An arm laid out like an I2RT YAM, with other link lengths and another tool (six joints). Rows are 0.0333 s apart.
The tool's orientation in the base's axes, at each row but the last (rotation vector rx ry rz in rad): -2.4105, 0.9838, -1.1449; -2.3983, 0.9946, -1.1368; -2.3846, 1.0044, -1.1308; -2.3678, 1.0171, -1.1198; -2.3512, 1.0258, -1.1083; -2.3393, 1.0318, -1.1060
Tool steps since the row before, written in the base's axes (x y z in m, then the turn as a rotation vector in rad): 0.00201, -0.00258, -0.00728, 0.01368, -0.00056, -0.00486; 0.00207, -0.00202, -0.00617, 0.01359, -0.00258, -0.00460; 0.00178, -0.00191, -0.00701, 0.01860, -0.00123, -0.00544; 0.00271, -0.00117, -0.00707, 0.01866, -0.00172, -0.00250; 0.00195, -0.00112, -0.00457, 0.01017, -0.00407, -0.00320; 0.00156, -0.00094, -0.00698, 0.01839, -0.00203, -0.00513
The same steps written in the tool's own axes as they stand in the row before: -0.00143, 0.00474, 0.00626, 0.00378, -0.00330, 0.01364; -0.00110, 0.00377, 0.00557, 0.00530, -0.00195, 0.01344; -0.00170, 0.00432, 0.00587, 0.00609, -0.00476, 0.01782; -0.00176, 0.00348, 0.00660, 0.00804, -0.00608, 0.01599; -0.00072, 0.00245, 0.00440, 0.00572, -0.00014, 0.00987; -0.00224, 0.00394, 0.00561, 0.00674, -0.00421, 0.01748
